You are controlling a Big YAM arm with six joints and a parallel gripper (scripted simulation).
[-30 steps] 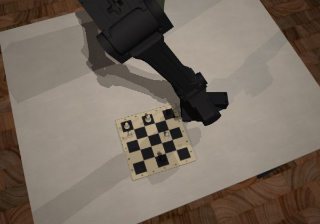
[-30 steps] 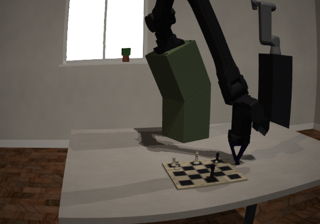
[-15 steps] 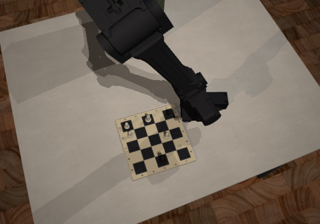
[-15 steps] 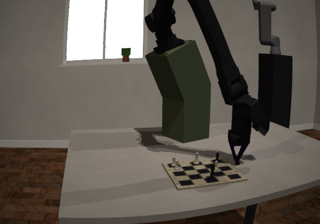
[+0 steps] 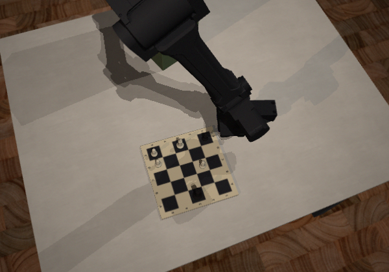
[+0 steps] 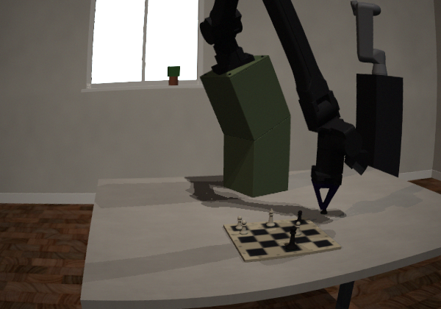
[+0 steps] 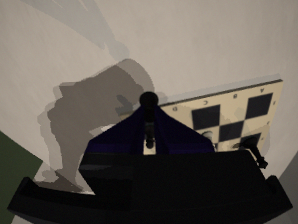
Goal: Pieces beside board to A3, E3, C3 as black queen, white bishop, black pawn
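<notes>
Right now my hand is 5 cm short of the chessboard, 14 cm to the left of it and 5 cm above it. Round my hand: black queen (13 cm ahead, 14 cm to the right, 2 cm below); white bishop (2 cm behind, 13 cm to the right, 2 cm below).
</notes>
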